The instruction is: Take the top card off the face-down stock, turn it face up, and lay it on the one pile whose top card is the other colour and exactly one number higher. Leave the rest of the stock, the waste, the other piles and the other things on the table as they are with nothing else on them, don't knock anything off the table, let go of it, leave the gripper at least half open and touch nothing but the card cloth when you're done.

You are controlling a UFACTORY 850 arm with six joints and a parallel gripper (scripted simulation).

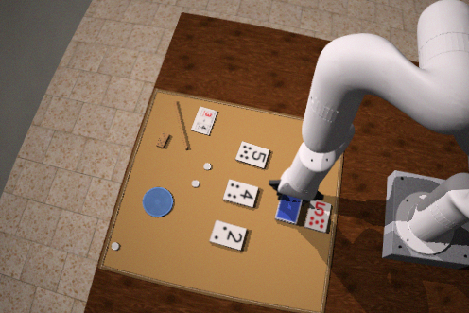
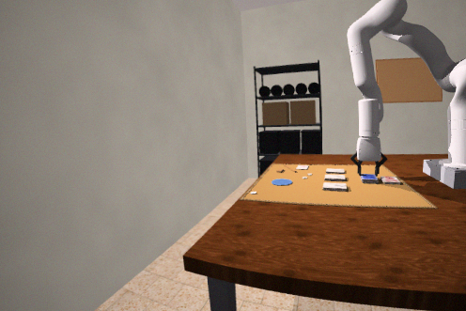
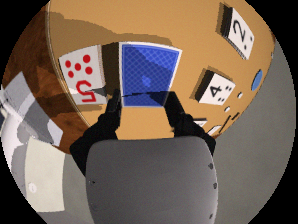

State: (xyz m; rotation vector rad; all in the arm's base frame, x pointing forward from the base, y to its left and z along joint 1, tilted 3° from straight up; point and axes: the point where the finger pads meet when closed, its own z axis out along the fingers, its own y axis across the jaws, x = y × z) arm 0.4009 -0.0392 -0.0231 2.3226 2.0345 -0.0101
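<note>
Right now the blue-backed card is 30 mm to the left of my hand and 10 mm below it. Also, from my hand: tan card cloth: 170 mm ahead, 40 mm below, 10 mm to the left.
</note>
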